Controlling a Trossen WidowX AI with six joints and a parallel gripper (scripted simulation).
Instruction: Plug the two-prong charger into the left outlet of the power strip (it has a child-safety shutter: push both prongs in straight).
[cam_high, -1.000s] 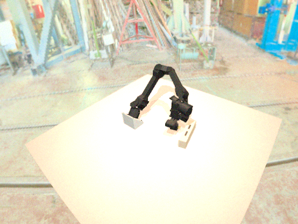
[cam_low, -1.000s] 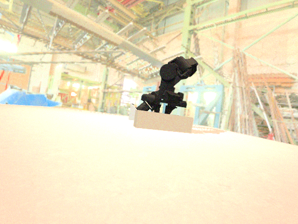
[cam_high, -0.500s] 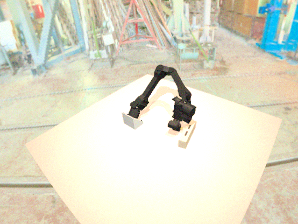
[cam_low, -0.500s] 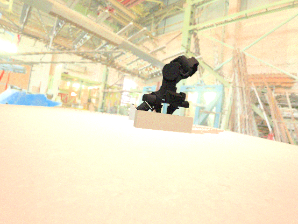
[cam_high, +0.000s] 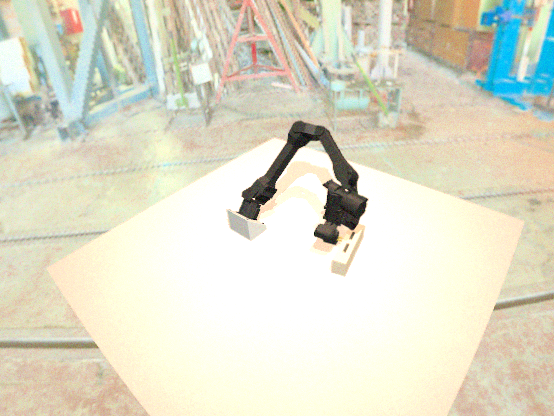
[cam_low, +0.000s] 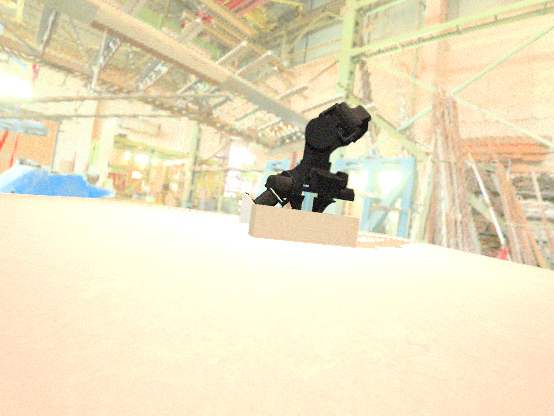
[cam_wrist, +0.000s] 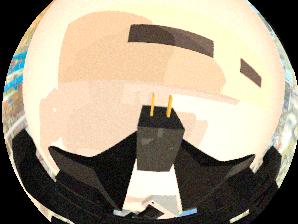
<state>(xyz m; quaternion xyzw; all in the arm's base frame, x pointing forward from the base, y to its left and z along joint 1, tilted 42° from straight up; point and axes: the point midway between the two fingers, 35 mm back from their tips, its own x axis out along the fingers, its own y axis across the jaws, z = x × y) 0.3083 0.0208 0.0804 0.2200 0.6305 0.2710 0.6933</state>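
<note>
The dark charger lies 2 cm ahead of my gripper tip and 1 cm above it.
</note>
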